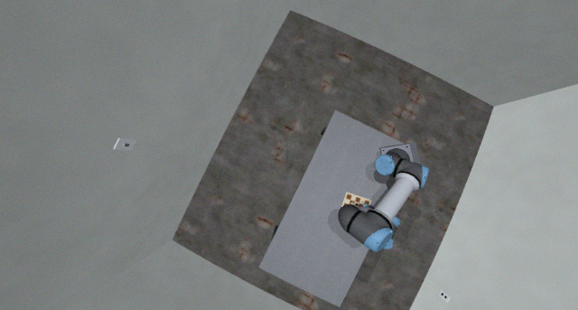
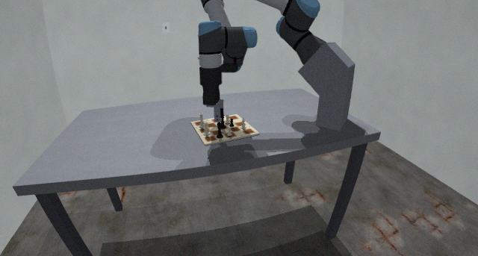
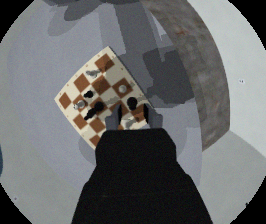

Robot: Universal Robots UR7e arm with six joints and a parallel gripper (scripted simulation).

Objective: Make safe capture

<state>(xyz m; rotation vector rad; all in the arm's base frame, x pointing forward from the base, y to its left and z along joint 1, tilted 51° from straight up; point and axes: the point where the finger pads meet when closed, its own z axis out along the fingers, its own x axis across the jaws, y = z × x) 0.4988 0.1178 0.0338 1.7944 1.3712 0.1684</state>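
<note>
Right now the small chessboard is 3 cm behind my hand, 8 cm to the right of it and 9 cm below it.
</note>
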